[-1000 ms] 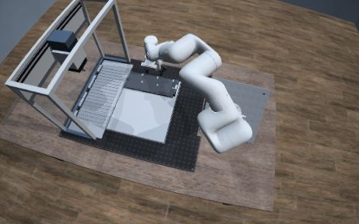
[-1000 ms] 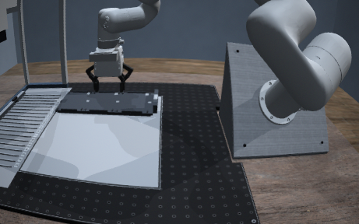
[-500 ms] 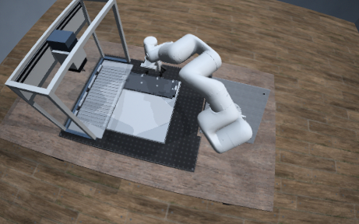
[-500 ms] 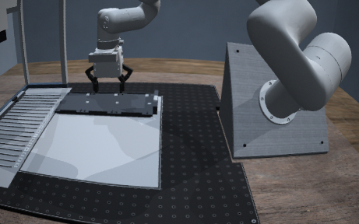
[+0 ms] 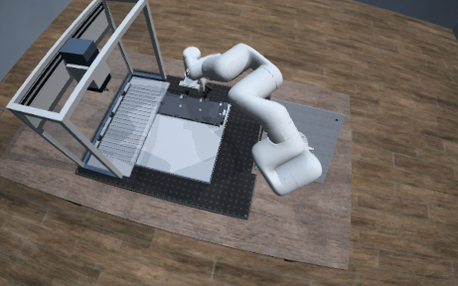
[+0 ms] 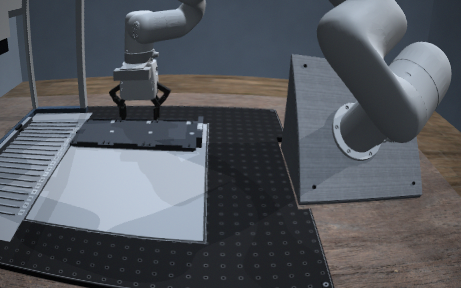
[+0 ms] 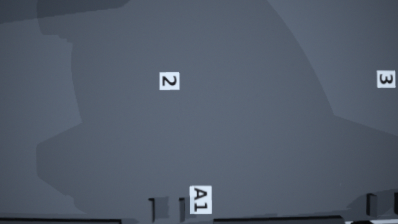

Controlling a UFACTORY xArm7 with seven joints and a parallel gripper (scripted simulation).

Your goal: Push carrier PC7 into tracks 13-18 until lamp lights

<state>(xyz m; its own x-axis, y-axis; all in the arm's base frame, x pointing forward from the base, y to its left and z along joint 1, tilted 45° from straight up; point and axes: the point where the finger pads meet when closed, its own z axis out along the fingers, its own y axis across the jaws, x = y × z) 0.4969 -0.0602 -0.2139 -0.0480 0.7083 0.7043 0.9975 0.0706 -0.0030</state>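
The carrier PC7 is 1 cm behind my hand and 8 cm to the left of it. The rest, counted from my hand: pale grey sheet 2 cm behind, 22 cm to the left, 1 cm below.
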